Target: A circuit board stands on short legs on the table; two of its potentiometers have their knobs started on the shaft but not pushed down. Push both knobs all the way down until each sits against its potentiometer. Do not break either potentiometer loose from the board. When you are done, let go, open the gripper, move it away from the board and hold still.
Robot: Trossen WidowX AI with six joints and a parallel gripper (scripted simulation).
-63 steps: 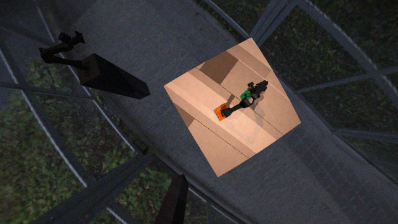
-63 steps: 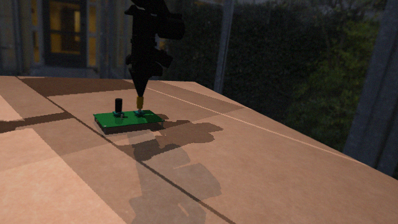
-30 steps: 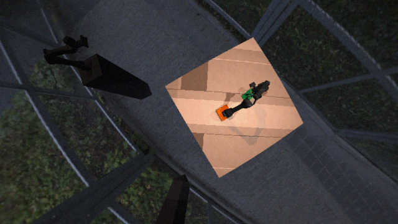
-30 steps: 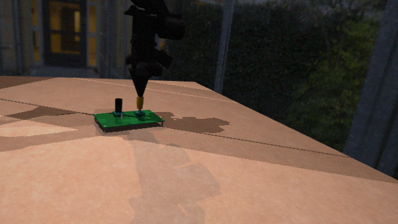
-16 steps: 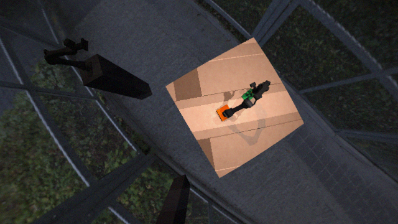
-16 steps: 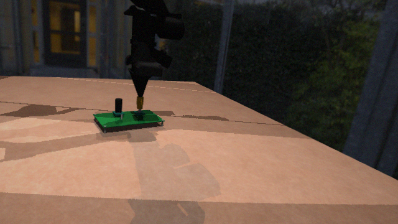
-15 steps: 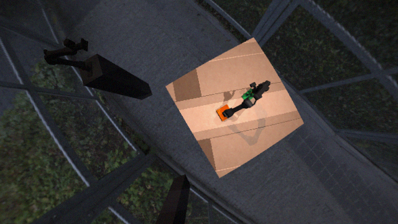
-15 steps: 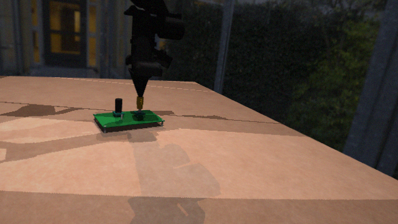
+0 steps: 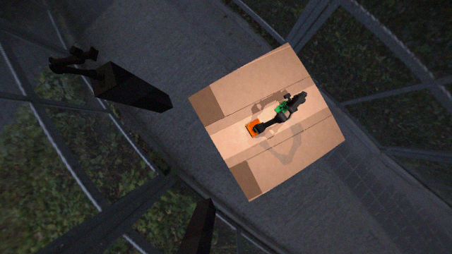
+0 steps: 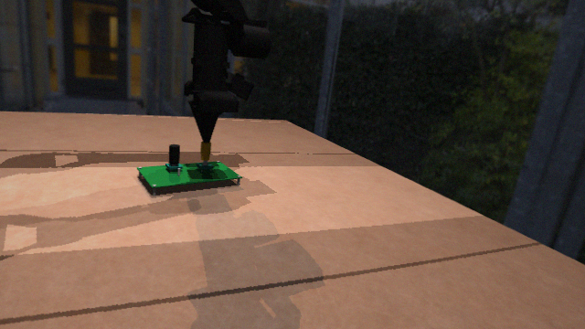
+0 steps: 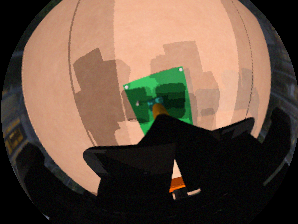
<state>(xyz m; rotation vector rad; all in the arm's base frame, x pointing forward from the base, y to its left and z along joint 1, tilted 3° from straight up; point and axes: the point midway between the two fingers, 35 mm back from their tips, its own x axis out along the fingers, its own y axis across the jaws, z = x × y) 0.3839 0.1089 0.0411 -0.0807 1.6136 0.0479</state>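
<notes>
Right now the yellow knob is 2 cm below my gripper tip. From my gripper tip the other things lie so: potentiometer: 6 cm behind, 3 cm below, 1 cm to the right.
</notes>
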